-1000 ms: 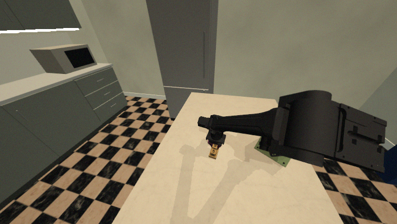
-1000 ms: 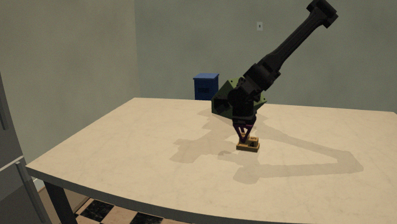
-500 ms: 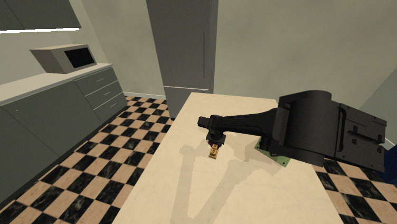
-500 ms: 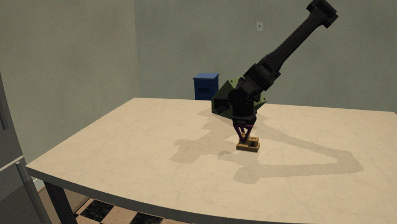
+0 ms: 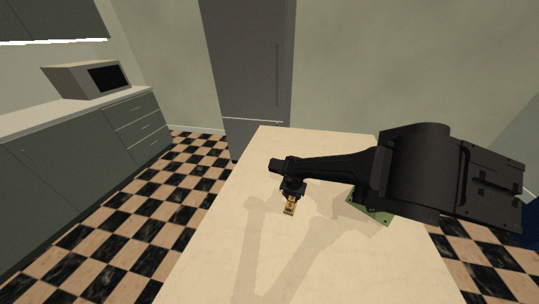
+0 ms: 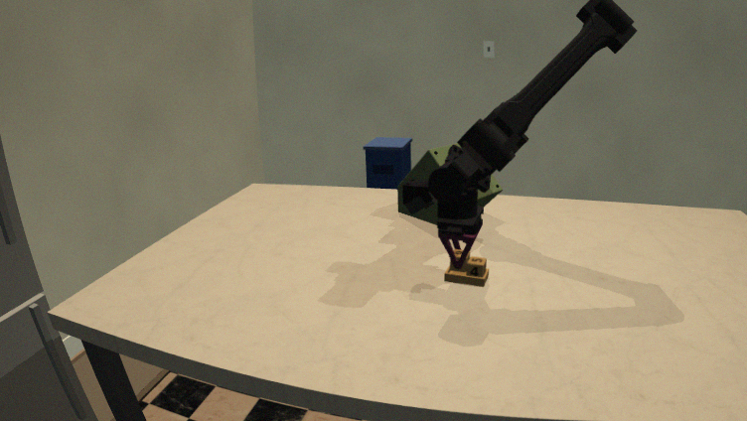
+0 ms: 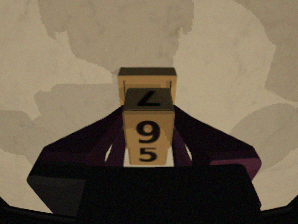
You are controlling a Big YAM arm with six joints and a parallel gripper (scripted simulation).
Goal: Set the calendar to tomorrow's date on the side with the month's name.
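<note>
The wooden tray is 3 cm below my hand and 2 cm to the left of it. Also, from my hand: cube right at my hand.
</note>
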